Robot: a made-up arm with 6 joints. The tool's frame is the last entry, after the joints.
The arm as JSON. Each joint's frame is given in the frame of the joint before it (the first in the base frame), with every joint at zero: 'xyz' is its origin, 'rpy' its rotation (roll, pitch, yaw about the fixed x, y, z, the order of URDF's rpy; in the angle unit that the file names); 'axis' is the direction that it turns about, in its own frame. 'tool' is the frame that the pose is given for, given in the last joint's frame.
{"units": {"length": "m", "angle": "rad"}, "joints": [
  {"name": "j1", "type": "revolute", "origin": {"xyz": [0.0, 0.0, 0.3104], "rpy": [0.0, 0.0, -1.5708]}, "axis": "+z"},
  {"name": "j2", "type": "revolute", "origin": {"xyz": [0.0, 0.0, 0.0], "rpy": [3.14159, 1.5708, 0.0]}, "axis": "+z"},
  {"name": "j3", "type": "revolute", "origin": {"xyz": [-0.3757, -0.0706, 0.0], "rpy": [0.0, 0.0, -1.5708]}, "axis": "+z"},
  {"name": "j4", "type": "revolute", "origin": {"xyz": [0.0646, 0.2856, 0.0], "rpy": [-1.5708, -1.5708, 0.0]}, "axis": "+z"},
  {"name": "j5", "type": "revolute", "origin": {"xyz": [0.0, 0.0, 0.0], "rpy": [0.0, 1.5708, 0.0]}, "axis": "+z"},
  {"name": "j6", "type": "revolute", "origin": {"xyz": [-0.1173, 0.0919, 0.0], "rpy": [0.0, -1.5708, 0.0]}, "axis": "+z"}
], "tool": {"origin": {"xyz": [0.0, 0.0, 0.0], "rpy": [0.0, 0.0, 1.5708]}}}
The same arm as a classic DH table. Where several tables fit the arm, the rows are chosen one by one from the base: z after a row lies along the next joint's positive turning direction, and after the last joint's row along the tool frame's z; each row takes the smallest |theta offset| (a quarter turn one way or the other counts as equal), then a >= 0, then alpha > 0; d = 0 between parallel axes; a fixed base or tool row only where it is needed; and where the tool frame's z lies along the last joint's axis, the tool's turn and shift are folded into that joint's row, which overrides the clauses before.
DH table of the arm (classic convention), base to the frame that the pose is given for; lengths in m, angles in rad. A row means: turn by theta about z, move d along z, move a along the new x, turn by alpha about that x. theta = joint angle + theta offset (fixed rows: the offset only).
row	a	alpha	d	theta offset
j1	0	-1.5708	0.3104	0
j2	0.3823	0	0	-1.385
j3	0.0646	-1.5708	0	1.385
j4	0	1.5708	0.2856	0
j5	0.0919	-1.5708	0	0
j6	0	0	0.1173	0

